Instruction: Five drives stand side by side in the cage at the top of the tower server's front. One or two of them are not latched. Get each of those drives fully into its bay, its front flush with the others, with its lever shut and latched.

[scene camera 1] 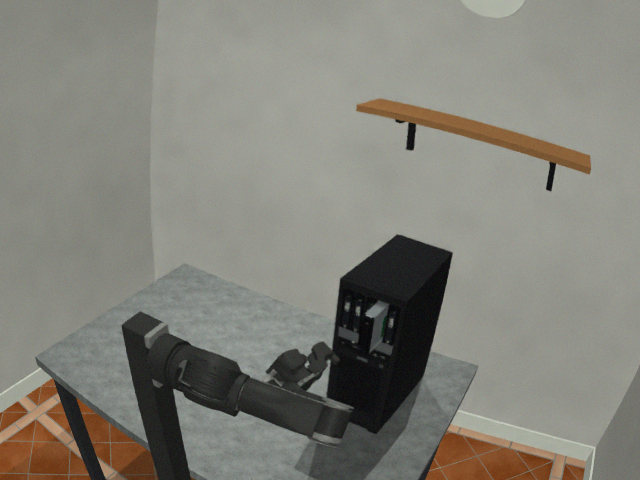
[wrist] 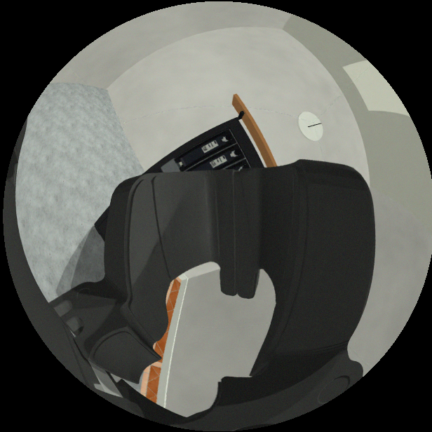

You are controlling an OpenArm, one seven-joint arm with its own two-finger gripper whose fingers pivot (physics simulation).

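The black tower server (scene camera 1: 356, 392) (wrist: 162, 159) stands on the table, its drive cage at the top of its front. One drive (scene camera 1: 379, 328) sticks well out of the cage right of its middle, showing a grey and green side. Its lever cannot be made out. Two drives to its left (scene camera 1: 347, 310) (scene camera 1: 357, 313) and the drive at the right end (scene camera 1: 391, 325) sit deeper. In the wrist view two labelled drive fronts (wrist: 210, 146) (wrist: 218, 161) show above the gripper body, which hides the rest. My gripper (scene camera 1: 334, 357) (wrist: 244, 235) is shut and empty, near the server's front left edge, below the cage.
The grey table (scene camera 1: 222, 304) (wrist: 65, 165) carries the server. The arm's dark post (scene camera 1: 149, 392) stands at the table's near left side, and the forearm (scene camera 1: 284, 405) crosses over the table before the server. A wooden shelf (scene camera 1: 475, 129) (wrist: 255, 130) is on the wall above.
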